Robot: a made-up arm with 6 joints. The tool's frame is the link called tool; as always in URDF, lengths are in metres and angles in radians.
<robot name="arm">
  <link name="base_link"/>
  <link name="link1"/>
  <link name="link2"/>
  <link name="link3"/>
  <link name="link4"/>
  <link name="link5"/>
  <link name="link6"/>
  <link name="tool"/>
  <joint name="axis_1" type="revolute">
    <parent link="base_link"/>
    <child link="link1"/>
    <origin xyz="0 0 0.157" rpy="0 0 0"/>
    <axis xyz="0 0 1"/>
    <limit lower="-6.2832" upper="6.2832" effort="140" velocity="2.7"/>
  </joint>
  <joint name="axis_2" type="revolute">
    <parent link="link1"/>
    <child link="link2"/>
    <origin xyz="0 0.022 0" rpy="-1.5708 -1.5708 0"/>
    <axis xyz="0 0 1"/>
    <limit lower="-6.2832" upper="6.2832" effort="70" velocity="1.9"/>
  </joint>
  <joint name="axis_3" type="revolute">
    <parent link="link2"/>
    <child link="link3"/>
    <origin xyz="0.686 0 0" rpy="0 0 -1.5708"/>
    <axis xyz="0 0 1"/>
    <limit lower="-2.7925" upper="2.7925" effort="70" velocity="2"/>
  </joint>
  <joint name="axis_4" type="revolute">
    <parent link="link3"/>
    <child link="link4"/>
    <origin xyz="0 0.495 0" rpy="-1.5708 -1.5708 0"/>
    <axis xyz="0 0 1"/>
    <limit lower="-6.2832" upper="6.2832" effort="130" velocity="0.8"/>
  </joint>
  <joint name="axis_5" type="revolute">
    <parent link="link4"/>
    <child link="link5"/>
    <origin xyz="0 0 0" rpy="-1.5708 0 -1.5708"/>
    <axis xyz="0 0 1"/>
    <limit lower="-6.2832" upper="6.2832" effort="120" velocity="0.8"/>
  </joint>
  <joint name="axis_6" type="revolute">
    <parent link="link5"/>
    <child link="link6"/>
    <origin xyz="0 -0.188 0" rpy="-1.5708 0 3.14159"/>
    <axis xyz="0 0 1"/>
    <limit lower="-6.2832" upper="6.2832" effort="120" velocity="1.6"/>
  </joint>
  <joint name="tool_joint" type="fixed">
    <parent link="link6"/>
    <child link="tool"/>
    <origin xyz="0 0 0" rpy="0 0 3.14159"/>
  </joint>
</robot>
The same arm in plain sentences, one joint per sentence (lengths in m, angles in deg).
The arm has six revolute joints in a row. What follows holds with every joint at zero, and every direction is one of the base frame's.
The first joint lies 0.157 m along +z from the base frame's origin and turns about +z, from -360 to 360 deg.
The second joint lies 0.022 m along +y from the first joint and turns about +y, from -360 to 360 deg.
The third joint lies 0.686 m along +z from the second joint and turns about +y, from -160 to 160 deg.
The fourth joint lies 0.495 m along +z from the third joint and turns about +z, from -360 to 360 deg.
The fifth joint lies at the same point as the fourth joint and turns about +y, from -360 to 360 deg.
The sixth joint lies 0.188 m along +z from the fifth joint and turns about +z, from -360 to 360 deg.
The tool frame, which is the frame that the pose is given for, lies at the same point as the sixth joint; its axes are the base frame's turned by roll 0, pitch 0 and yaw 0 deg (as in URDF: about the fixed x, then y, then z).

